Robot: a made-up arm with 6 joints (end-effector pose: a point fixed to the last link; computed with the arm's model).
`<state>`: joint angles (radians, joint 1 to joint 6).
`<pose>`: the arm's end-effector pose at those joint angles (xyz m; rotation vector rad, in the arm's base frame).
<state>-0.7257 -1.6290 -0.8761 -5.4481 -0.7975 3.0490</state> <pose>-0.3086 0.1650 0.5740 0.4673 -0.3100 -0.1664</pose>
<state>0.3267 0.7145 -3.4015 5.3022 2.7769 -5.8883</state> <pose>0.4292 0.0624 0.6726 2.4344 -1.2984 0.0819</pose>
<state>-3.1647 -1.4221 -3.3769 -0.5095 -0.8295 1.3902</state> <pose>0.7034 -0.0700 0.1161 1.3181 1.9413 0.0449</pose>
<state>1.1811 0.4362 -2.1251 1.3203 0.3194 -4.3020</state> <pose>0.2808 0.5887 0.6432 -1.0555 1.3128 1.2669</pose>
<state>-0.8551 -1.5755 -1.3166 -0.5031 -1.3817 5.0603</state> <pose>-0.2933 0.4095 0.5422 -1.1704 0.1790 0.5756</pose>
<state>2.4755 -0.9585 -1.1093 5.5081 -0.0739 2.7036</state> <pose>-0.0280 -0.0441 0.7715 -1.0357 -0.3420 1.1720</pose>
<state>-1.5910 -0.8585 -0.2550 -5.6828 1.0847 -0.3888</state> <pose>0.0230 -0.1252 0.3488 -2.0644 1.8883 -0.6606</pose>
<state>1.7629 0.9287 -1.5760 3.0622 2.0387 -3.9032</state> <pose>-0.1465 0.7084 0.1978 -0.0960 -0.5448 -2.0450</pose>
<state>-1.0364 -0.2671 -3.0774 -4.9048 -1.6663 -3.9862</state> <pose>-0.1525 0.1033 0.8076 0.8249 -1.4947 -0.2078</pose>
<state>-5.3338 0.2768 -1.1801 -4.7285 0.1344 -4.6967</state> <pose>0.3679 0.4181 0.3520 -1.1265 2.0257 0.6506</pose>
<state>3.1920 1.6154 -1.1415 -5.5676 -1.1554 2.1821</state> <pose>-0.4173 0.0493 -0.2489 -2.2845 -0.5571 0.4353</pose>
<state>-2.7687 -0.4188 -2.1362 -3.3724 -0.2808 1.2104</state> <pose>-0.1247 -0.0268 0.8885 0.9152 -0.3621 -1.6828</pose>
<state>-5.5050 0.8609 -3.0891 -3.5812 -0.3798 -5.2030</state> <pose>0.5034 0.4391 0.5964 0.0723 1.3485 1.1387</pose>
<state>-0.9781 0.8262 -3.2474 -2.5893 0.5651 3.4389</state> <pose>0.3346 -0.4866 0.7545 -0.1094 -0.5151 2.8640</pose>
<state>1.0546 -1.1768 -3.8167 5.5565 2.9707 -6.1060</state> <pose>-0.2390 -0.5313 0.3269 -1.2372 0.0088 -1.1111</pose>
